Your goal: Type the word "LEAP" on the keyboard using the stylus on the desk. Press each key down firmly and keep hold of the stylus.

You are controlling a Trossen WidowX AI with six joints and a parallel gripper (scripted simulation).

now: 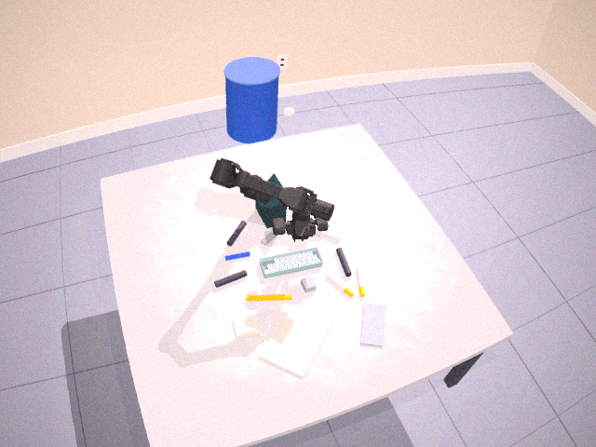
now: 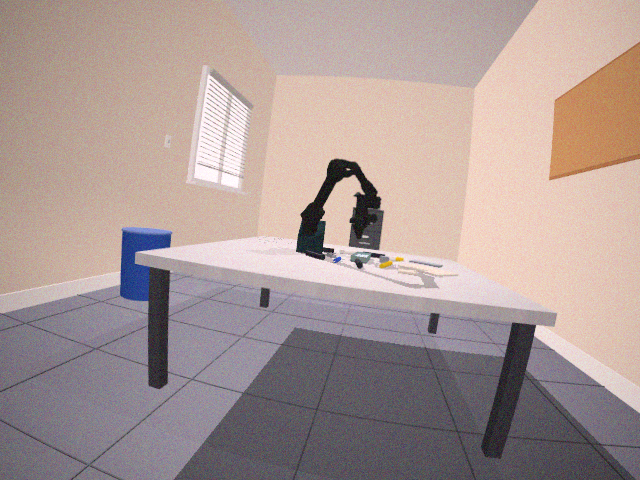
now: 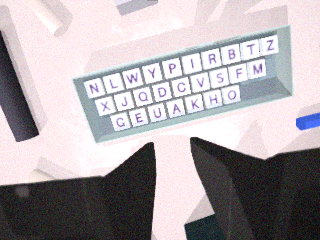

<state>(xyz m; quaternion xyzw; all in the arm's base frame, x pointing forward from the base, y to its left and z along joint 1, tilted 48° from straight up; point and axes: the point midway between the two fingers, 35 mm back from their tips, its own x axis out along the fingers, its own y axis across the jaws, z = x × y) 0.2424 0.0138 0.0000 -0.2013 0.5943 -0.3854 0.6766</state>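
My gripper tip is now 9 cm past the blue stylus, 23 cm to the left of it and 9 cm above it. The rest, counted from my gripper tip: grey cube 13 cm ahead, 2 cm to the right, 8 cm below; then grey slab 37 cm ahead, 10 cm to the left, 9 cm below.
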